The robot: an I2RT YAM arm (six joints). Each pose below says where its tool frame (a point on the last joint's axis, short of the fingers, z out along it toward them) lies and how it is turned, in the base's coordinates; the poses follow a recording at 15 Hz.
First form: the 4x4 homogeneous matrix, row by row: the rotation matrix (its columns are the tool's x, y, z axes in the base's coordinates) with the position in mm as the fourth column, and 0 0 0 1 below. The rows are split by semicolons.
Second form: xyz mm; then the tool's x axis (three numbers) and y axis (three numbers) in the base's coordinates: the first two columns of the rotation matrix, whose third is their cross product. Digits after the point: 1 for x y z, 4 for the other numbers.
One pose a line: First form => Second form
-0.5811, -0.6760, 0.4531, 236.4; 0.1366, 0.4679, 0.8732, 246.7; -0.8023, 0.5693, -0.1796, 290.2; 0, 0, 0, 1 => 236.4, 246.7, 290.2, -0.5811, 0.1366, -0.8023, -0.6760, 0.4679, 0.5693
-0.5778, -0.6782, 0.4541, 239.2; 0.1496, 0.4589, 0.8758, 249.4; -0.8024, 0.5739, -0.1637, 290.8; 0, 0, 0, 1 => 239.2, 249.4, 290.8, -0.5778, 0.1496, -0.8024, -0.6782, 0.4589, 0.5739
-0.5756, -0.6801, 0.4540, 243.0; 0.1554, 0.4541, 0.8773, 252.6; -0.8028, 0.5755, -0.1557, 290.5; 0, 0, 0, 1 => 243.0, 252.6, 290.5, -0.5756, 0.1554, -0.8028, -0.6801, 0.4541, 0.5755
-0.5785, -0.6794, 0.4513, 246.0; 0.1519, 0.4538, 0.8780, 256.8; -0.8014, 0.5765, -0.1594, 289.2; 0, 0, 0, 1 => 246.0, 256.8, 289.2, -0.5785, 0.1519, -0.8014, -0.6794, 0.4538, 0.5765
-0.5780, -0.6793, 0.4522, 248.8; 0.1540, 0.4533, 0.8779, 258.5; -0.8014, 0.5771, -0.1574, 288.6; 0, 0, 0, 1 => 248.8, 258.5, 288.6, -0.5780, 0.1540, -0.8014, -0.6793, 0.4533, 0.5771
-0.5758, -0.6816, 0.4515, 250.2; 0.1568, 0.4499, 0.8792, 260.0; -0.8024, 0.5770, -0.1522, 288.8; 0, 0, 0, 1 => 250.2, 260.0, 288.8, -0.5758, 0.1568, -0.8024, -0.6816, 0.4499, 0.5770
